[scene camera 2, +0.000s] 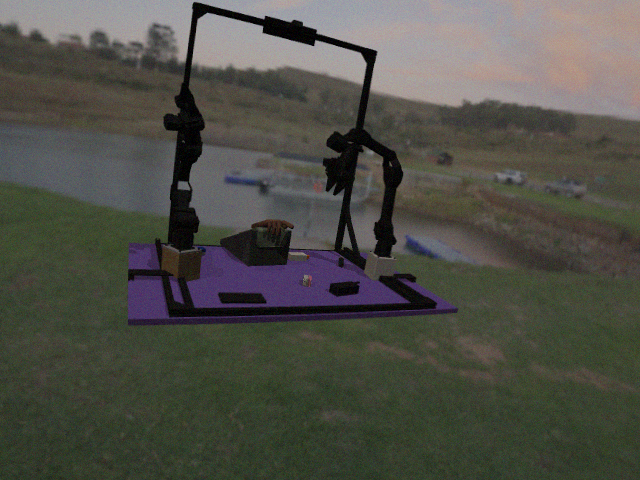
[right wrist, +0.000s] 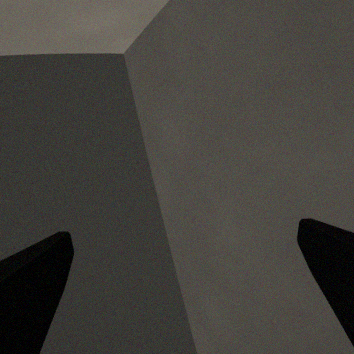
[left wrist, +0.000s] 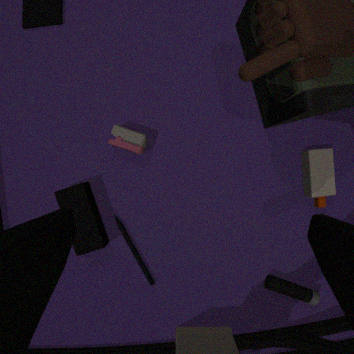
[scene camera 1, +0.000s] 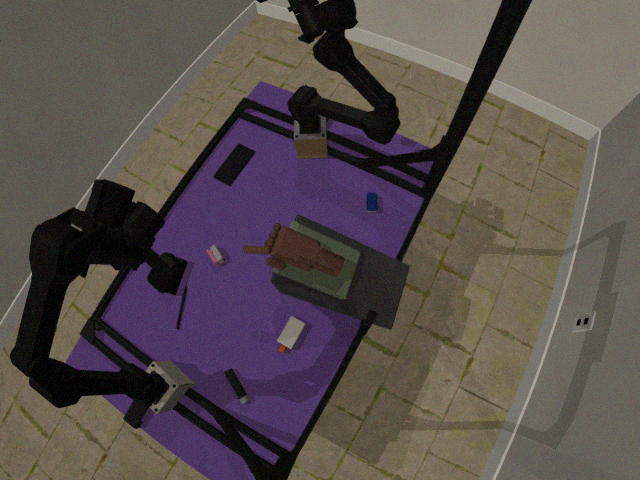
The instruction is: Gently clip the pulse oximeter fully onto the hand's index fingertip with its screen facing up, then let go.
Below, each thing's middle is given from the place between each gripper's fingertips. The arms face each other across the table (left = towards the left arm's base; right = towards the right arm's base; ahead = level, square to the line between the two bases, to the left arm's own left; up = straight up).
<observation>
Now: left hand 7 cm short of the pulse oximeter (left wrist: 125,138), 7 cm to the left of it and 34 cm above it. The rest, counted from my left hand: index finger (left wrist: 255,67) 10 cm behind, 12 cm to the right, 16 cm below.
My right gripper is now 15 cm past the index finger, 48 cm to the right of it and 45 cm above it. The rest, counted from my right hand: pulse oximeter: 2 cm ahead, 52 cm to the left, 63 cm below.
</observation>
